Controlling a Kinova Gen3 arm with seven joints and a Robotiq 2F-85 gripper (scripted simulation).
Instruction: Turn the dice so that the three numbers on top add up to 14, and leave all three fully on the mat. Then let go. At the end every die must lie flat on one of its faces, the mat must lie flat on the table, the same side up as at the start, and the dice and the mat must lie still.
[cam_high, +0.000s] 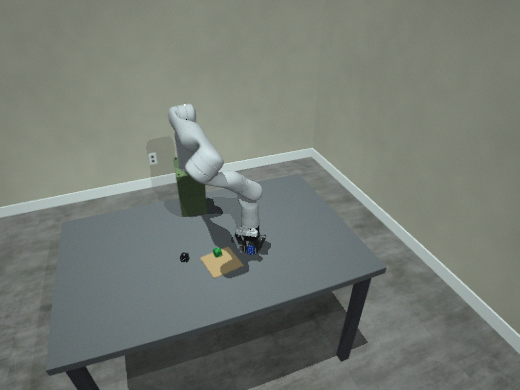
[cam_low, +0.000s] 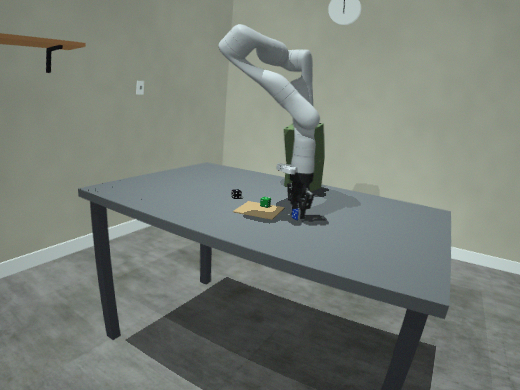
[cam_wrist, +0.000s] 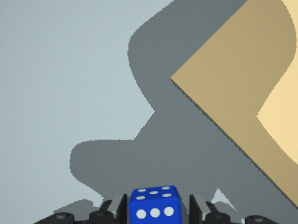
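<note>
Right now the blue die is right at my hand. The rest, counted from my hand: tan mat: 10 mm ahead, 140 mm to the right, 20 mm below; black die: 70 mm behind, 280 mm to the right; green die: 40 mm behind, 140 mm to the right.
</note>
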